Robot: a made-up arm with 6 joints. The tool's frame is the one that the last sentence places.
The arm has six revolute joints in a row. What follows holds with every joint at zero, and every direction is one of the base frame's.
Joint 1 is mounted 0.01 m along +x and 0.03 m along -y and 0.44 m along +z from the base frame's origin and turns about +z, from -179.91 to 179.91 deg.
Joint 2 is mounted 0.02 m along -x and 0.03 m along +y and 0.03 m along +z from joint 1 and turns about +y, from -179.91 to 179.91 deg.
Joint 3 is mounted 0.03 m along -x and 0.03 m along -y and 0.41 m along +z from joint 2 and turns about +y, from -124.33 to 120.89 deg.
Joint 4 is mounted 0.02 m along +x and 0.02 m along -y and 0.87 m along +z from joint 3 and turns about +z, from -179.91 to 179.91 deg.
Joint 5 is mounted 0.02 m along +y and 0.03 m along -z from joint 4 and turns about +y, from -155.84 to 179.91 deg.
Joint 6 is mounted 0.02 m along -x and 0.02 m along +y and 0.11 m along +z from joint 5 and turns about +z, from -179.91 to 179.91 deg.
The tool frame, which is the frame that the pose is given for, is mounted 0.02 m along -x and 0.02 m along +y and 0.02 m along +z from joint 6; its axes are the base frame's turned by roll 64.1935, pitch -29.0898 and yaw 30.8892 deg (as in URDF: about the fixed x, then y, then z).
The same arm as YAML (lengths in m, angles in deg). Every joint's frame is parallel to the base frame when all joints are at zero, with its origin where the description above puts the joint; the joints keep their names.
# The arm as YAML. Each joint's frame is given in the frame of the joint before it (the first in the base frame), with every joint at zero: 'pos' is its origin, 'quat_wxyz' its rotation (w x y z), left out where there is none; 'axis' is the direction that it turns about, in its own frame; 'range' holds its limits. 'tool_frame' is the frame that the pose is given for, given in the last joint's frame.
length_unit: m
angle_unit: deg
joints:
  - joint: joint 1
    pos: [0.01, -0.03, 0.44]
    axis: "+z"
    range: [-179.91, 179.91]
  - joint: joint 2
    pos: [-0.02, 0.03, 0.03]
    axis: "+y"
    range: [-179.91, 179.91]
  - joint: joint 3
    pos: [-0.03, -0.03, 0.41]
    axis: "+y"
    range: [-124.33, 120.89]
  - joint: joint 4
    pos: [0.02, -0.02, 0.87]
    axis: "+z"
    range: [-179.91, 179.91]
  - joint: joint 5
    pos: [0.0, 0.02, -0.03]
    axis: "+y"
    range: [-155.84, 179.91]
  - joint: joint 6
    pos: [-0.02, 0.02, 0.11]
    axis: "+z"
    range: [-179.91, 179.91]
tool_frame:
  pos: [-0.02, 0.02, 0.02]
  quat_wxyz: [0.754854, 0.552406, -0.068103, 0.346996]

